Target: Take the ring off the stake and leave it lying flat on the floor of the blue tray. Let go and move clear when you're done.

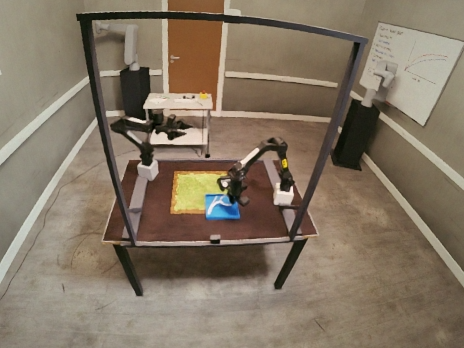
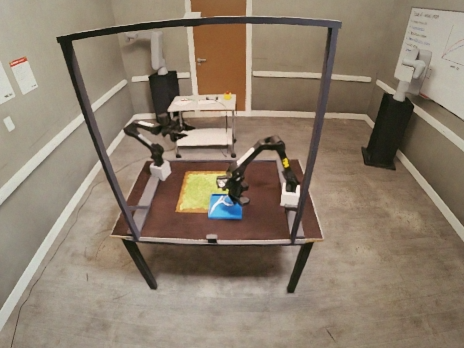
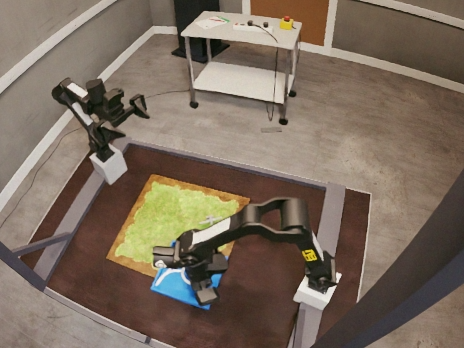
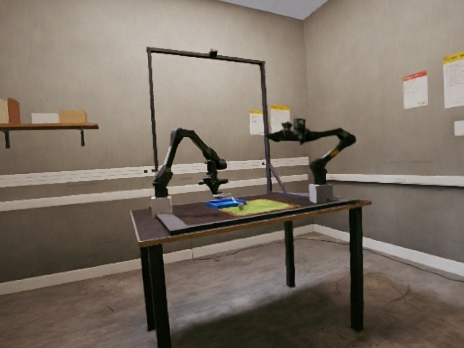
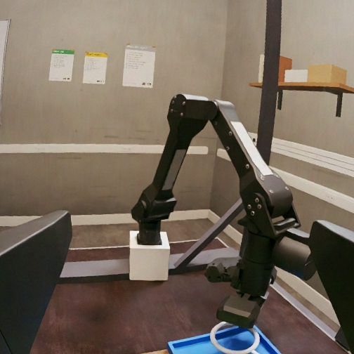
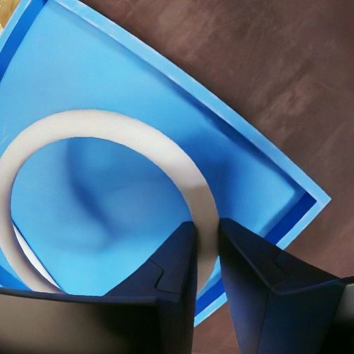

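Where they show: left gripper, between the fingertips: [image 1: 189,130] [image 2: 192,131] [image 3: 137,125] [image 4: 266,135]; right gripper, between the fingertips: [image 1: 232,204] [image 2: 234,204] [image 3: 200,284] [image 4: 214,195]; left arm's base, origin of its link: [image 1: 147,163] [image 2: 159,163] [image 3: 105,154] [image 4: 320,184]; right arm's base, origin of its link: [image 1: 284,188] [image 2: 291,189] [image 3: 320,282] [image 4: 161,197].
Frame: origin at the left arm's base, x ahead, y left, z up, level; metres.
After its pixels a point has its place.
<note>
The white ring [image 6: 92,123] [image 5: 213,336] is off the stake and nearly level, low over the floor of the blue tray [image 1: 235,215] @[x 0.652, y -0.175, z -0.098 m] [image 3: 177,296] @[x 0.582, y -0.217, z -0.081 m] [image 6: 150,55]; its shadow lies offset beneath it. A thin white curved piece [image 6: 32,257] [image 1: 213,204] @[x 0.519, y -0.186, z -0.037 m] [image 3: 162,277] @[x 0.519, y -0.205, z -0.040 m] shows beside it over the tray; how it joins the ring is hidden. My right gripper [image 6: 205,231] [image 4: 216,193] @[x 0.622, y -0.147, z -0.041 m] is shut on the ring's rim. A small grey cross-shaped stake base [image 3: 210,219] @[x 0.488, y 0.062, z -0.066 m] is on the green mat. My left gripper [image 5: 195,230] [image 3: 134,123] @[x 0.305, y 0.005, z 0.302 m] is open and empty, raised away from the tray.
The green mat [image 1: 190,187] @[x 0.318, y -0.024, z -0.101 m] [image 3: 160,210] @[x 0.304, y -0.004, z -0.102 m] with a brown border lies next to the tray, on the dark table [image 1: 160,225] @[x 0.268, y -0.379, z -0.102 m]. A tall dark frame [image 1: 222,18] @[x 0.560, y -0.421, z 0.926 m] [image 4: 205,54] @[x 0.624, y -0.356, z 0.930 m] rises over the table. A white cart [image 3: 240,35] stands beyond the table's far edge.
</note>
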